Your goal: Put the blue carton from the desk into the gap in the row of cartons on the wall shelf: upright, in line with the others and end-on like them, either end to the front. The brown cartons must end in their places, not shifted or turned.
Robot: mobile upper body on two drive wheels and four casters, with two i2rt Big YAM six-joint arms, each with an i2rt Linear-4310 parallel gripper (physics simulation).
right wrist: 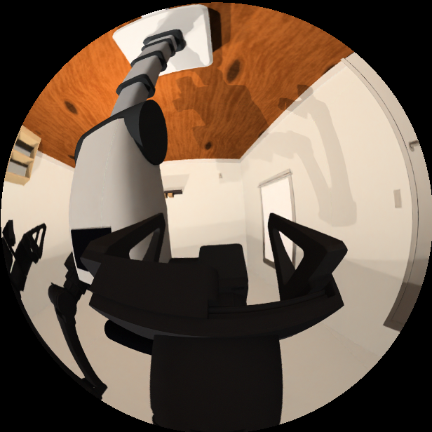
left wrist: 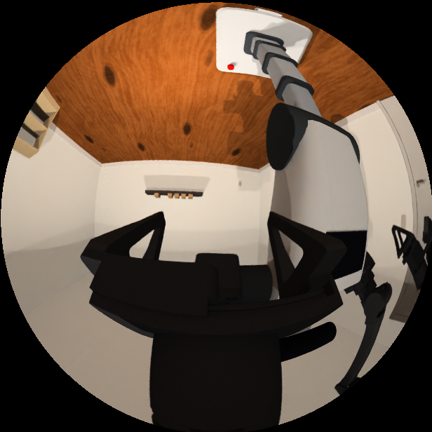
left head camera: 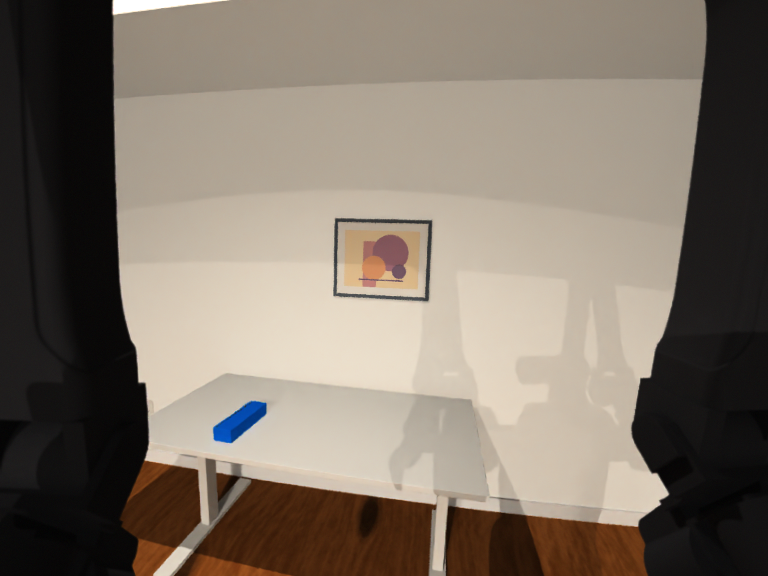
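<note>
The blue carton (left head camera: 240,421) lies on its long side on the left part of the pale desk (left head camera: 347,427), in the left head camera view. The dark wall shelf (left wrist: 148,192) with a row of small brown cartons (left wrist: 177,196) is far off in the left wrist view, with a wider space near one end of the row. Part of the shelf (right wrist: 179,192) and of its cartons (right wrist: 170,195) shows in the right wrist view. My left gripper (left wrist: 216,217) is wide open and empty. My right gripper (right wrist: 216,218) is wide open and empty. Both are far from the carton and the shelf.
A framed picture (left head camera: 336,260) hangs on the wall above the desk. My dark arms fill both sides of the head view. A wooden shelf unit (left wrist: 48,107) (right wrist: 31,155) stands at the left in both wrist views. A door (right wrist: 422,200) is at the right.
</note>
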